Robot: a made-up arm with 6 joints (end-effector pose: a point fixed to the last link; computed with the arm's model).
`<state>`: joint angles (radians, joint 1 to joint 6).
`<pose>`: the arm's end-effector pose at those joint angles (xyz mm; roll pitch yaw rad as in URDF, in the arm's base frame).
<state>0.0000 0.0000 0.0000 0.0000 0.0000 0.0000</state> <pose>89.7 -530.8 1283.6 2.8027 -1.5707 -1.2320</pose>
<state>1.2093 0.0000 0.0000 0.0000 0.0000 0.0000</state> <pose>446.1 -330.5 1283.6 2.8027 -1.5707 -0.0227</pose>
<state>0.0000 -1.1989 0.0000 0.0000 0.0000 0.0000</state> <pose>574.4 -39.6 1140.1 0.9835 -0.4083 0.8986</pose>
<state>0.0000 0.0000 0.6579 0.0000 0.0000 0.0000</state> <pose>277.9 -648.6 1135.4 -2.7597 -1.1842 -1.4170</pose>
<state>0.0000 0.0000 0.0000 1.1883 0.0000 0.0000</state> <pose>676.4 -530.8 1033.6 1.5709 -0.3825 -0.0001</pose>
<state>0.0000 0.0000 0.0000 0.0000 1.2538 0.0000</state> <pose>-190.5 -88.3 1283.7 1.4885 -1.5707 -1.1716</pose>
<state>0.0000 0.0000 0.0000 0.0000 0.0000 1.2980</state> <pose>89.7 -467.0 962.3 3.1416 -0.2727 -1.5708</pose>
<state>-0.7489 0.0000 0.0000 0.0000 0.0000 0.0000</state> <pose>-145.1 -412.4 1283.6 2.8027 -1.5707 -1.9809</pose>
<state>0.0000 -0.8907 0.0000 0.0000 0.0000 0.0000</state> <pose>480.7 -162.2 1253.9 0.9370 -0.7056 0.8521</pose>
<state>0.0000 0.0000 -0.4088 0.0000 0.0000 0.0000</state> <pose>21.4 -390.8 1345.6 -0.0509 -1.3290 1.2913</pose>
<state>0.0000 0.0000 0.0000 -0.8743 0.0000 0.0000</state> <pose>-300.4 -530.8 1000.1 -1.5709 -0.6965 -3.1416</pose>
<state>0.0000 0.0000 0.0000 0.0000 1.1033 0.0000</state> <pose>-189.6 -155.4 1283.7 1.6446 -1.5707 -1.1771</pose>
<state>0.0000 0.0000 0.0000 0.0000 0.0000 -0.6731</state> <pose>89.7 -403.7 1409.7 0.0000 -0.8978 1.5707</pose>
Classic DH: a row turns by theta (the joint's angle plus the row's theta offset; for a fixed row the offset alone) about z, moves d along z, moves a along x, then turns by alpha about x. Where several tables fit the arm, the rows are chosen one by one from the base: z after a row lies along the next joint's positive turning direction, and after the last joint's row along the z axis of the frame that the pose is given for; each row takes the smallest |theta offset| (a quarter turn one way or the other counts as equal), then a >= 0, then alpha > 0; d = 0 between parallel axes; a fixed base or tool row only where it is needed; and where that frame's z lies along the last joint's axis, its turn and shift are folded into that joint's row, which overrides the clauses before.
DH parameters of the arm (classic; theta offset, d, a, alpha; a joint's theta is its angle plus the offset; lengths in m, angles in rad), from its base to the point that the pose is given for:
base (fixed): -0.9522 0 0.2121 0
joint 1: -1.4464 0.7466 0.03 -1.8026
joint 2: -0.4139 -0.0121 0.0362 1.3153
joint 3: -0.7601 0.0439 -0.1257 1.6385
joint 4: -0.6335 0.0962 -0.057 1.5708
joint 5: -1.5708 -0.4406 0.171 1.5708
joint 6: -1.5708 -0.1653 0.1186 -1.5708
tool (fixed): 0 0.2437 0 0

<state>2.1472 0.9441 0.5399 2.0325 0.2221 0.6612</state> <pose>82.8 357.3 1013.1 2.1831 -0.2169 1.8199</pose>
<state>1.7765 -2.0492 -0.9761 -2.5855 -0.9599 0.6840</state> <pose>-32.3 -307.0 1218.7 2.1287 -1.0033 -1.9413</pose>
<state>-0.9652 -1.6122 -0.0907 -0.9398 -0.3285 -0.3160</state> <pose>468.8 -198.9 1251.4 0.8806 -0.5471 1.0151</pose>
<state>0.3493 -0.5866 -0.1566 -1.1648 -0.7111 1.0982</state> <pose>219.3 -331.9 1135.0 -2.6435 -1.2718 -0.6009</pose>
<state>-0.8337 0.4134 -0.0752 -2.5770 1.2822 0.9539</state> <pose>484.1 -353.7 383.9 0.2839 0.9548 -1.0069</pose>
